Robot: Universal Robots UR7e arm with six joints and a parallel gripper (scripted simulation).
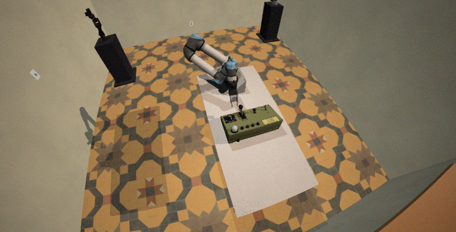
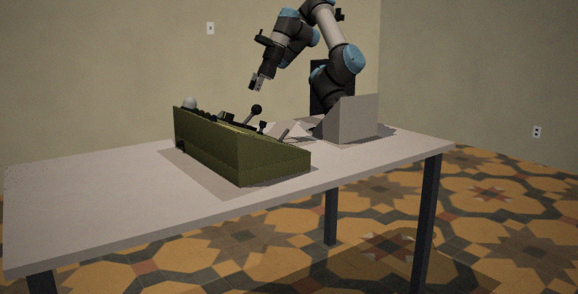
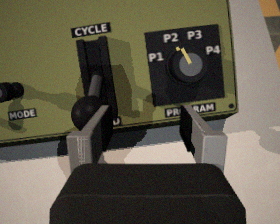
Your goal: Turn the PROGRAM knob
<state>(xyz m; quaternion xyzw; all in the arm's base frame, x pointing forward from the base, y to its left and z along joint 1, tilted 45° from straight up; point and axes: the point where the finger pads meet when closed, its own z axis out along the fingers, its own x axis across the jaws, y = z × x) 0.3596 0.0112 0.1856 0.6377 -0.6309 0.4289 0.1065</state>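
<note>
The ball-topped lever lies 11 cm below my hand, 6 cm to the left of it and 6 cm ahead of it. The rest, counted from my hand: black mode knob (17 cm to the left, 11 cm below, 9 cm ahead); thin lever (29 cm to the left, 12 cm below, 9 cm ahead); olive console (14 cm below, 12 cm to the left, 12 cm ahead).
</note>
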